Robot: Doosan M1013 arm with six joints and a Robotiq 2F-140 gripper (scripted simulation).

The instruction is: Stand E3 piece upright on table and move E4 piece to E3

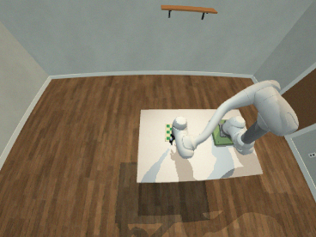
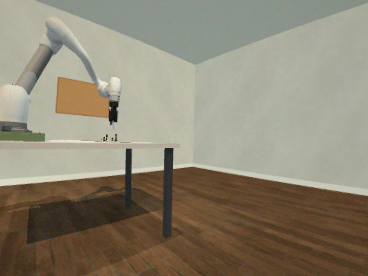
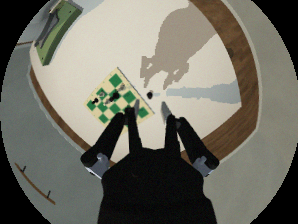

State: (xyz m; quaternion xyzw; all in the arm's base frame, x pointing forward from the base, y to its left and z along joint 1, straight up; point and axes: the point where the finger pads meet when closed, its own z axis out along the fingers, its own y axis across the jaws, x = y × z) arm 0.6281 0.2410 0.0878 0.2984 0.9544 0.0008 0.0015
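Now: hand 7 cm past the pale piece, 7 cm to the left of it and 11 cm above it. From my hand the other things lie so: dark piece 12 cm below; green-and-white chessboard 2 cm behind, 14 cm to the right, 13 cm below.
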